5 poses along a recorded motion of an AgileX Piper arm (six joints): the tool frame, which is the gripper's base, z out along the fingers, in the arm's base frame.
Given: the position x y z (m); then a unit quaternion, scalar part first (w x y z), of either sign.
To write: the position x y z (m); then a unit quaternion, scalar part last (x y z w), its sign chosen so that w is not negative. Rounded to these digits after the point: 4 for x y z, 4 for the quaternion.
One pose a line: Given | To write
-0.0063, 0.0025, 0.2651, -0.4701, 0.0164, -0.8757, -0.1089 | -0.0063, 0.0025, 0.2651, -0.0164, 0.8757, 0.1089, 0.4701
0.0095, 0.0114, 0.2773, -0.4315, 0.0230, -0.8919, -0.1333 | 0.0095, 0.0114, 0.2773, -0.0230, 0.8919, 0.1333, 0.4315
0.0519, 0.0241, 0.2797, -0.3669, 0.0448, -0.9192, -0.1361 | 0.0519, 0.0241, 0.2797, -0.0448, 0.9192, 0.1361, 0.3669
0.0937, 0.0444, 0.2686, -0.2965, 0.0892, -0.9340, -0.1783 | 0.0937, 0.0444, 0.2686, -0.0892, 0.9340, 0.1783, 0.2965
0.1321, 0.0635, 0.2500, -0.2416, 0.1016, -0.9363, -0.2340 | 0.1321, 0.0635, 0.2500, -0.1016, 0.9363, 0.2340, 0.2416
